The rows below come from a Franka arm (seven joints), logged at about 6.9 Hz.
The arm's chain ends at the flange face. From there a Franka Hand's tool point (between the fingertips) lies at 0.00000 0.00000 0.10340 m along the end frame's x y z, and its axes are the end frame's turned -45 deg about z.
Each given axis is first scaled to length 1.
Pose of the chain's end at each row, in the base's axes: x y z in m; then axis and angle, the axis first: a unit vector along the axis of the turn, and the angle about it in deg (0 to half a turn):
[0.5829, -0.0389, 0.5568, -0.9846, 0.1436, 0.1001, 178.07]
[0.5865, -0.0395, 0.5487, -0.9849, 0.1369, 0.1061, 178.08]
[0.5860, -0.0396, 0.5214, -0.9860, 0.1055, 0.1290, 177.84]
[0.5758, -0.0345, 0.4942, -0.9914, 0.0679, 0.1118, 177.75]
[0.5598, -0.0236, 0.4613, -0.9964, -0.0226, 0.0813, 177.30]
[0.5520, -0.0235, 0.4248, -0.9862, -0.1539, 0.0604, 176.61]
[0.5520, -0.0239, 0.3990, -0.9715, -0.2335, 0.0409, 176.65]
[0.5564, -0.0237, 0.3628, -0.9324, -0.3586, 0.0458, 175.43]
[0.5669, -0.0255, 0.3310, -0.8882, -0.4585, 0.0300, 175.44]
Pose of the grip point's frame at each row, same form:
[0.5630, -0.0325, 0.4555, -0.9658, -0.2444, 0.0861, 173.83]
[0.5654, -0.0331, 0.4477, -0.9637, -0.2508, 0.0917, 173.57]
[0.5601, -0.0329, 0.4215, -0.9533, -0.2804, 0.1122, 172.34]
[0.5532, -0.0289, 0.3935, -0.9435, -0.3172, 0.0959, 173.02]
[0.5429, -0.0191, 0.3594, -0.9130, -0.4027, 0.0662, 173.94]
[0.5388, -0.0194, 0.3223, -0.8530, -0.5200, 0.0445, 174.22]
[0.5424, -0.0200, 0.2961, -0.8086, -0.5878, 0.0266, 175.11]
[0.5446, -0.0194, 0.2602, -0.7247, -0.6886, 0.0271, 173.77]
[0.5576, -0.0210, 0.2281, -0.6454, -0.7638, 0.0125, 174.47]

